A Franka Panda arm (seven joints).
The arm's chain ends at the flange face. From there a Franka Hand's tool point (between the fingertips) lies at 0.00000 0.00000 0.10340 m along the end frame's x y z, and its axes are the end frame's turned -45 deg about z.
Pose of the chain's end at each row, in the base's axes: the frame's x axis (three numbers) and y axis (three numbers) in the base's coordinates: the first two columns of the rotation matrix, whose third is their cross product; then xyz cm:
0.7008 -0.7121 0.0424 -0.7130 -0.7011 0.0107 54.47 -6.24 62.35
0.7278 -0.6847 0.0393 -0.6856 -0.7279 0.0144 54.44 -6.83 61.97
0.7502 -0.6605 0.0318 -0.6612 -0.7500 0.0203 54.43 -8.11 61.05
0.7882 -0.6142 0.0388 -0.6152 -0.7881 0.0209 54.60 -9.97 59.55
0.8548 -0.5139 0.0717 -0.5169 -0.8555 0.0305 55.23 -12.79 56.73
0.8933 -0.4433 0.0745 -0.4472 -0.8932 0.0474 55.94 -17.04 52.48
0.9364 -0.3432 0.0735 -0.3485 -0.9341 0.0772 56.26 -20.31 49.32
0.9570 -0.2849 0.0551 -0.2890 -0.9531 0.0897 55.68 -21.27 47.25
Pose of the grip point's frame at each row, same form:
0.9997 -0.0078 0.0224 -0.0086 -0.9993 0.0375 54.70 -6.63 52.02
0.9994 0.0305 0.0176 0.0298 -0.9989 0.0380 54.63 -7.22 51.64
0.9980 0.0633 0.0081 0.0629 -0.9974 0.0368 54.54 -8.48 50.72
0.9924 0.1230 0.0127 0.1223 -0.9916 0.0422 54.78 -10.39 49.22
0.9699 0.2415 0.0291 0.2389 -0.9683 0.0723 55.70 -13.44 46.42
0.9479 0.3181 0.0192 0.3154 -0.9450 0.0862 56.41 -17.82 42.18
0.9086 0.4178 -0.0026 0.4157 -0.9032 0.1066 56.70 -21.32 39.04
0.8811 0.4725 -0.0245 0.4723 -0.8754 0.1024 55.96 -22.32 36.97

